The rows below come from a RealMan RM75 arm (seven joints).
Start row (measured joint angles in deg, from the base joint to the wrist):
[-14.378, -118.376, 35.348, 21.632, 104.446, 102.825, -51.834]
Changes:
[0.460, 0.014, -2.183, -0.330, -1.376, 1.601, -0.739]
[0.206, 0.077, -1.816, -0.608, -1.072, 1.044, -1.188]
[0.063, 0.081, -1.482, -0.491, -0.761, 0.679, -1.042]
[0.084, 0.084, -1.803, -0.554, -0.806, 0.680, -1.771]
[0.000, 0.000, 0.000, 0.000, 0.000, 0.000, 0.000]
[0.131, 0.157, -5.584, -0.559, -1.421, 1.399, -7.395]
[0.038, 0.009, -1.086, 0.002, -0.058, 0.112, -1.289]
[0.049, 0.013, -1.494, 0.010, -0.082, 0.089, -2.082]
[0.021, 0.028, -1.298, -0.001, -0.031, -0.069, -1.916]
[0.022, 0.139, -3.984, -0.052, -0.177, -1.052, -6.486]
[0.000, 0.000, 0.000, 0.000, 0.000, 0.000, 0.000]
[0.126, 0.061, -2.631, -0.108, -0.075, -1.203, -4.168]
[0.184, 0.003, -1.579, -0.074, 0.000, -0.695, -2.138]
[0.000, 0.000, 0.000, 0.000, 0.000, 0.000, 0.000]
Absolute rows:
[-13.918, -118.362, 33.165, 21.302, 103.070, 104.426, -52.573]
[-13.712, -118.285, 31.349, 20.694, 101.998, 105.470, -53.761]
[-13.649, -118.204, 29.867, 20.203, 101.237, 106.149, -54.803]
[-13.565, -118.120, 28.064, 19.649, 100.431, 106.829, -56.574]
[-13.565, -118.120, 28.064, 19.649, 100.431, 106.829, -56.574]
[-13.434, -117.963, 22.480, 19.090, 99.010, 108.228, -63.969]
[-13.396, -117.954, 21.394, 19.092, 98.952, 108.340, -65.258]
[-13.347, -117.941, 19.900, 19.102, 98.870, 108.429, -67.340]
[-13.326, -117.913, 18.602, 19.101, 98.839, 108.360, -69.256]
[-13.304, -117.774, 14.618, 19.049, 98.662, 107.308, -75.742]
[-13.304, -117.774, 14.618, 19.049, 98.662, 107.308, -75.742]
[-13.178, -117.713, 11.987, 18.941, 98.587, 106.105, -79.910]
[-12.994, -117.710, 10.408, 18.867, 98.587, 105.410, -82.048]
[-12.994, -117.710, 10.408, 18.867, 98.587, 105.410, -82.048]

